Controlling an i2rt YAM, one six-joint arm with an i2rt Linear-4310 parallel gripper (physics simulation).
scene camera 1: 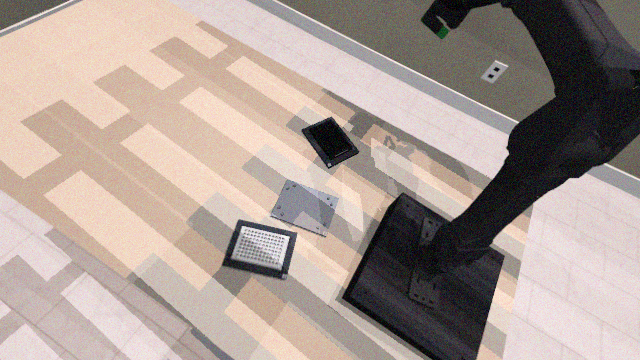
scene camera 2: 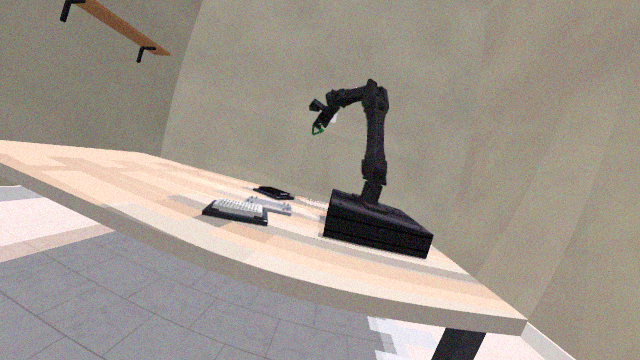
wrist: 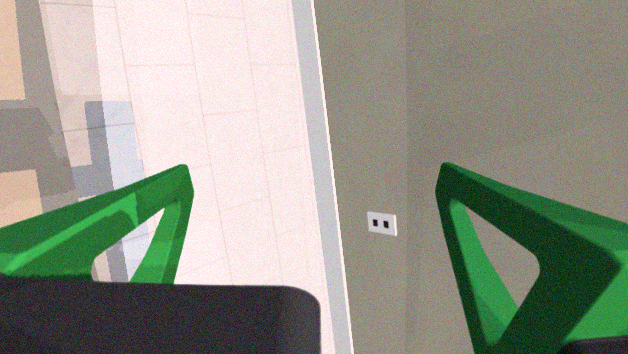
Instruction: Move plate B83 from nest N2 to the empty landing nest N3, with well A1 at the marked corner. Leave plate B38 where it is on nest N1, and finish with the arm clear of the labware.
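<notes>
A white multi-well plate (scene camera 1: 260, 246) (scene camera 2: 237, 207) sits flat on a dark nest (scene camera 1: 255, 268) at the front. A black plate (scene camera 1: 330, 140) (scene camera 2: 274, 191) sits on another dark nest (scene camera 1: 343, 158) at the back. Both dark nests have a small pale mark at one corner. Between them lies a bare grey nest (scene camera 1: 305, 205) (scene camera 2: 270, 205) with small studs near its corners. Plate and nest labels are not legible. My gripper (scene camera 1: 442, 32) (scene camera 2: 317, 130) (wrist: 314, 177) is open and empty, high above the table, clear of the plates and nests. No plate shows in the wrist view.
The arm's black base box (scene camera 1: 380, 280) (scene camera 2: 375, 232) stands on the wooden table (scene camera 1: 150, 150) (scene camera 2: 300, 270), beside the grey nest. A wall socket (scene camera 1: 494, 71) (wrist: 382, 223) is on the wall behind. A wooden shelf (scene camera 2: 120, 27) hangs on the wall at the upper left.
</notes>
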